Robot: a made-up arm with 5 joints.
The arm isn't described. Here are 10 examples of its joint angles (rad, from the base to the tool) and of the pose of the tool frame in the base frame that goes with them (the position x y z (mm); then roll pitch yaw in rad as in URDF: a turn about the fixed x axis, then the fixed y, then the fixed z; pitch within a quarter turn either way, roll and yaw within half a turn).
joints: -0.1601 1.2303 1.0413 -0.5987 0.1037
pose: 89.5 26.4 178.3 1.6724 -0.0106 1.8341
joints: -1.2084 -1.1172 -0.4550 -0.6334 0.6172
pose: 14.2 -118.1 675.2 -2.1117 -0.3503 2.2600
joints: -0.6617 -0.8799 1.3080 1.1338 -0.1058
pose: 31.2 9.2 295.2 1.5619 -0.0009 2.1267
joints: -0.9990 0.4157 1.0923 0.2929 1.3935
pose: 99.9 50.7 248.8 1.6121 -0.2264 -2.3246
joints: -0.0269 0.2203 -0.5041 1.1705 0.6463
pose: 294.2 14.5 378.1 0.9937 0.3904 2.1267
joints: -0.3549 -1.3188 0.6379 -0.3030 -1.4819
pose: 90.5 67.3 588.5 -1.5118 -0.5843 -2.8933
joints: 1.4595 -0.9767 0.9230 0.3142 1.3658
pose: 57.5 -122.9 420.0 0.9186 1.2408 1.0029
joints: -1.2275 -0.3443 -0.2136 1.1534 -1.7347
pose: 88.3 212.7 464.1 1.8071 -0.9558 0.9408
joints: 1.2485 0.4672 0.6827 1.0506 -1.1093
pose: 101.9 -8.4 277.6 1.8845 0.5554 -0.6969
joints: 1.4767 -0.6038 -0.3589 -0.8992 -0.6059
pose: 84.4 -1.6 701.3 -1.8123 0.1642 0.6800
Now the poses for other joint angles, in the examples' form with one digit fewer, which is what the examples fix.
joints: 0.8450 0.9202 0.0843 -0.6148 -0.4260
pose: 265 -188 246 0.424 -0.392 0.555
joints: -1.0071 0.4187 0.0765 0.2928 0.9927
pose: 206 225 305 1.073 0.632 -2.878
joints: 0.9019 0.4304 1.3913 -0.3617 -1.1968
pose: 124 -12 249 1.530 -0.103 -0.526
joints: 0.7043 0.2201 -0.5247 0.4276 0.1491
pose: 290 -175 452 0.124 0.148 0.885
